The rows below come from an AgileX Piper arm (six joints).
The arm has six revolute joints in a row. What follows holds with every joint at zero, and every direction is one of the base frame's. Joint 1 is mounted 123.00 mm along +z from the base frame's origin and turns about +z. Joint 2 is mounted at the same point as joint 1 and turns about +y. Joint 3 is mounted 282.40 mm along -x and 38.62 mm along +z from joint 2 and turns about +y. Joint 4 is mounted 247.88 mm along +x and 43.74 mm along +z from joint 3 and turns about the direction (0.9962, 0, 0.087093). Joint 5 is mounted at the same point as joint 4 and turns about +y. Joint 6 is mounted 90.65 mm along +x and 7.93 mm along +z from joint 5 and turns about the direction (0.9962, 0, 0.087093). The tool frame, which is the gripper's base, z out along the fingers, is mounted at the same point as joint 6; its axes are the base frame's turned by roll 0.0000, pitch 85.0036 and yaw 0.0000 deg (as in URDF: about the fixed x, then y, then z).
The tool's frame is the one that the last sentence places.
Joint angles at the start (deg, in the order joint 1, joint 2, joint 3, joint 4, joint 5, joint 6):
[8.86 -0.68 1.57 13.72 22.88 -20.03]
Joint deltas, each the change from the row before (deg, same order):
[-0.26 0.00 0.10 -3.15 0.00 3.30]
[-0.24 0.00 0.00 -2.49 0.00 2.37]
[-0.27 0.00 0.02 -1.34 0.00 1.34]
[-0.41 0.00 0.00 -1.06 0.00 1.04]
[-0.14 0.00 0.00 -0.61 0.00 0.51]
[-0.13 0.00 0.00 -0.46 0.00 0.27]
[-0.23 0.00 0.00 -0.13 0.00 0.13]
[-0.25 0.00 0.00 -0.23 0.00 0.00]
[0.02 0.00 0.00 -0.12 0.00 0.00]
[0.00 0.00 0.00 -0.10 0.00 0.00]
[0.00 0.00 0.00 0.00 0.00 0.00]
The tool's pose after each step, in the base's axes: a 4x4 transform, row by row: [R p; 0 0 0 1], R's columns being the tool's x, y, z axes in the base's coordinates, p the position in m. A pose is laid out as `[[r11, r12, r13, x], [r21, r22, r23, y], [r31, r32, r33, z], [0, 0, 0, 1]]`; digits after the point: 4 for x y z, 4 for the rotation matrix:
[[-0.2856, -0.2526, 0.9245, 0.0503], [-0.1657, 0.9631, 0.2119, 0.0142], [-0.9439, -0.0927, -0.3169, 0.1689], [0, 0, 0, 1]]
[[-0.2908, -0.2331, 0.9280, 0.0506], [-0.1641, 0.9677, 0.1916, 0.0125], [-0.9426, -0.0966, -0.3196, 0.1686], [0, 0, 0, 1]]
[[-0.2943, -0.2198, 0.9301, 0.0508], [-0.1614, 0.9706, 0.1783, 0.0114], [-0.9420, -0.0977, -0.3211, 0.1684], [0, 0, 0, 1]]
[[-0.2971, -0.2060, 0.9324, 0.0509], [-0.1585, 0.9736, 0.1646, 0.0104], [-0.9416, -0.0989, -0.3219, 0.1683], [0, 0, 0, 1]]
[[-0.2981, -0.2001, 0.9333, 0.0510], [-0.1588, 0.9746, 0.1582, 0.0099], [-0.9412, -0.1010, -0.3223, 0.1683], [0, 0, 0, 1]]
[[-0.2985, -0.1958, 0.9341, 0.0511], [-0.1608, 0.9751, 0.1530, 0.0095], [-0.9408, -0.1045, -0.3226, 0.1683], [0, 0, 0, 1]]
[[-0.2994, -0.1910, 0.9348, 0.0511], [-0.1595, 0.9760, 0.1484, 0.0092], [-0.9407, -0.1047, -0.3226, 0.1683], [0, 0, 0, 1]]
[[-0.2996, -0.1864, 0.9357, 0.0512], [-0.1618, 0.9764, 0.1427, 0.0089], [-0.9402, -0.1086, -0.3227, 0.1683], [0, 0, 0, 1]]
[[-0.2994, -0.1866, 0.9357, 0.0512], [-0.1638, 0.9762, 0.1423, 0.0088], [-0.9400, -0.1107, -0.3228, 0.1683], [0, 0, 0, 1]]
[[-0.2992, -0.1865, 0.9358, 0.0512], [-0.1654, 0.9760, 0.1416, 0.0087], [-0.9397, -0.1124, -0.3229, 0.1683], [0, 0, 0, 1]]
[[-0.2992, -0.1865, 0.9358, 0.0512], [-0.1654, 0.9760, 0.1416, 0.0087], [-0.9397, -0.1124, -0.3229, 0.1683], [0, 0, 0, 1]]

